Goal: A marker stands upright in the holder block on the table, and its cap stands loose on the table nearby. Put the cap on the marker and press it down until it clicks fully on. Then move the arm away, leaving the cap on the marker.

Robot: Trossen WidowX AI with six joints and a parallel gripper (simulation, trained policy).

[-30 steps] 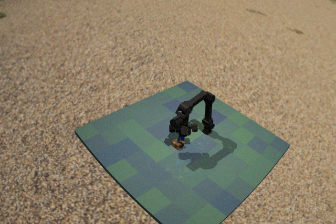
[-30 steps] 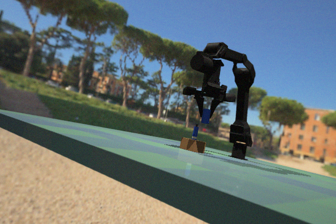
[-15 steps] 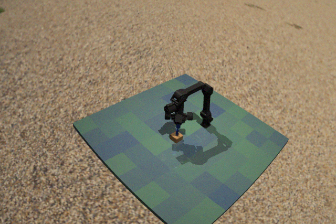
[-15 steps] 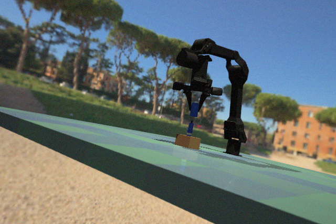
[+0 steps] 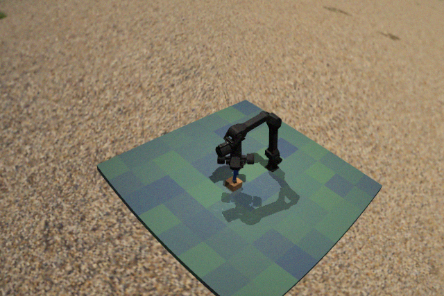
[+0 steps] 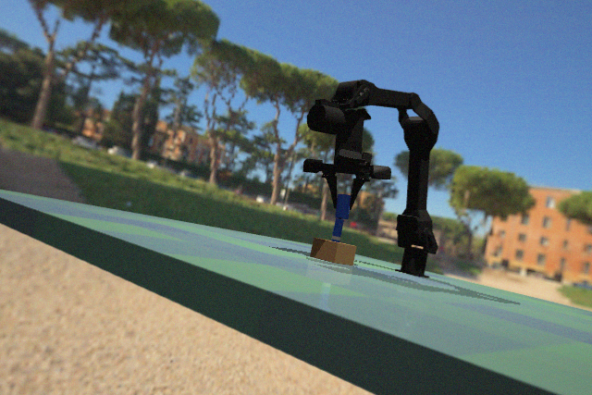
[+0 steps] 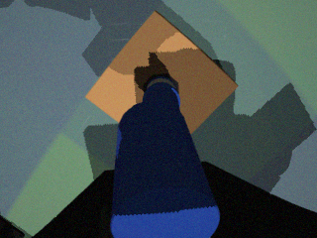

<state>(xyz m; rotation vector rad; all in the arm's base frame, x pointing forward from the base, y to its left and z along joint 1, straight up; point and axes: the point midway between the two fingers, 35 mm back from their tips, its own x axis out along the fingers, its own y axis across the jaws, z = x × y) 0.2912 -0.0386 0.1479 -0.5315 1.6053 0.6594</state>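
Right now my gripper tip is 4 cm above the blue marker and 1 cm short of it. From my gripper tip the other things lie so: blue cap: 1 cm ahead, 1 cm above; then tan holder block: 9 cm below, 1 cm ahead.
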